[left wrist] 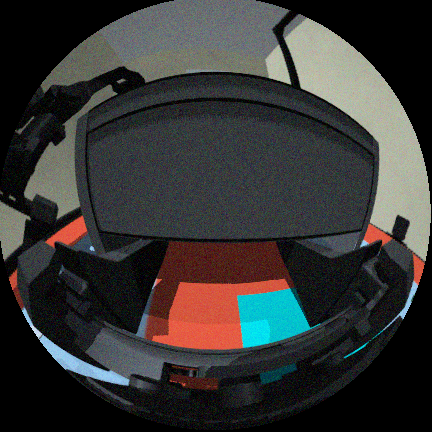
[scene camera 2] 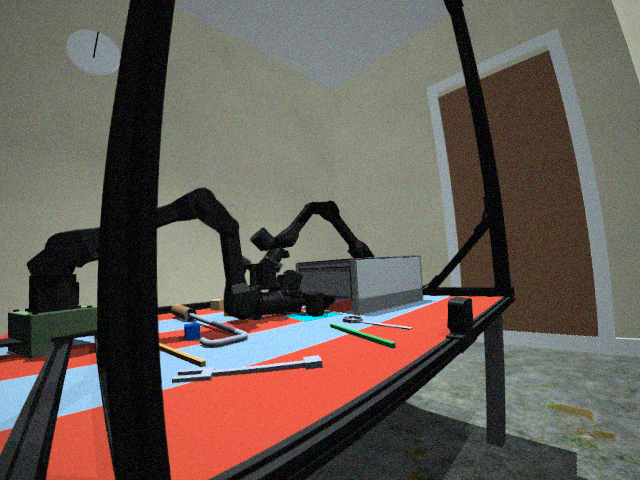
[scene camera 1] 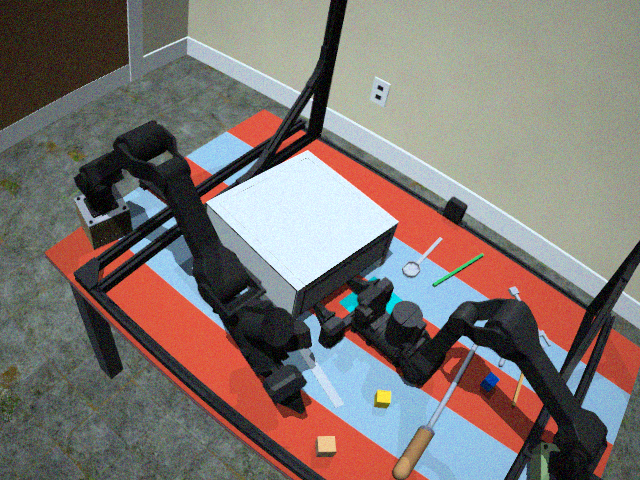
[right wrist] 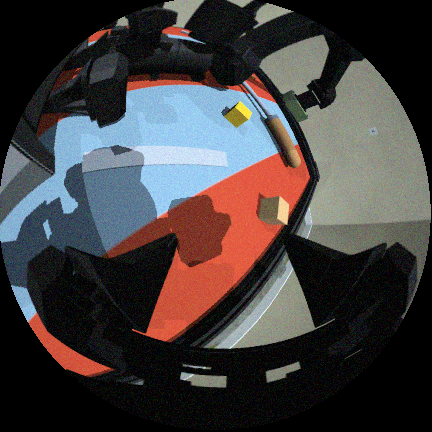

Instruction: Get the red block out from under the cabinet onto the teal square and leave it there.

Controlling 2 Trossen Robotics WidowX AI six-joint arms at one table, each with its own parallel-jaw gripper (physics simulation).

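Pixels of known places: left gripper, fingertip midpoint: [left wrist: 223, 238] [scene camera 2: 324, 298]; right gripper, fingertip midpoint: [scene camera 1: 293, 399] [right wrist: 232, 239]; left arm's base, origin of the base link: [scene camera 2: 53, 309] [scene camera 1: 564, 469] [right wrist: 299, 102]; right arm's base, origin of the base link: [scene camera 1: 101, 203].
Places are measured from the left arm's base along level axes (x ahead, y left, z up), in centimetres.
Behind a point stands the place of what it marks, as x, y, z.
The white-topped cabinet [scene camera 1: 305, 217] @(57.7, -39.3, 7.1) [scene camera 2: 387, 279] @(48.6, -50.8, 1.1) [left wrist: 230, 175] @(48.6, -31.3, 1.1) stands on the striped table, with a low gap under its dark front. The teal square [scene camera 1: 348, 301] @(45.4, -32.2, -6.4) [scene camera 2: 302, 317] @(36.2, -31.6, -6.4) [left wrist: 270, 310] @(44.8, -32.2, -6.4) lies flat in front of the gap, partly covered by the left gripper. The red block does not show in any view; the space under the cabinet is mostly hidden or in shadow. My left gripper [scene camera 1: 334, 294] @(50.5, -32.5, -3.7) [left wrist: 223, 238] @(50.5, -32.5, -3.7) is open and empty, low, its fingertips at the cabinet's lower front edge. My right gripper [scene camera 1: 302, 379] [right wrist: 232, 239] @(51.5, -5.6, -3.0) is open and empty, beside the cabinet's near corner.
A yellow cube [scene camera 1: 382, 398] @(35.9, -10.3, -3.9) [right wrist: 239, 114] @(36.9, -10.7, -4.4), a tan cube [scene camera 1: 325, 445] @(44.4, 1.5, -3.5) [right wrist: 272, 210] @(45.1, -0.2, -4.2) and a blue cube [scene camera 1: 489, 381] @(14.7, -18.6, -4.0) [scene camera 2: 191, 331] @(13.1, -20.1, -4.9) lie about. A wooden-handled hooked rod [scene camera 1: 413, 452] @(29.0, -0.3, -3.1) lies by the left arm; a green stick [scene camera 1: 458, 269] @(22.1, -47.6, -5.8) [scene camera 2: 362, 334] @(20.5, -49.1, -5.8) lies beyond the teal square.
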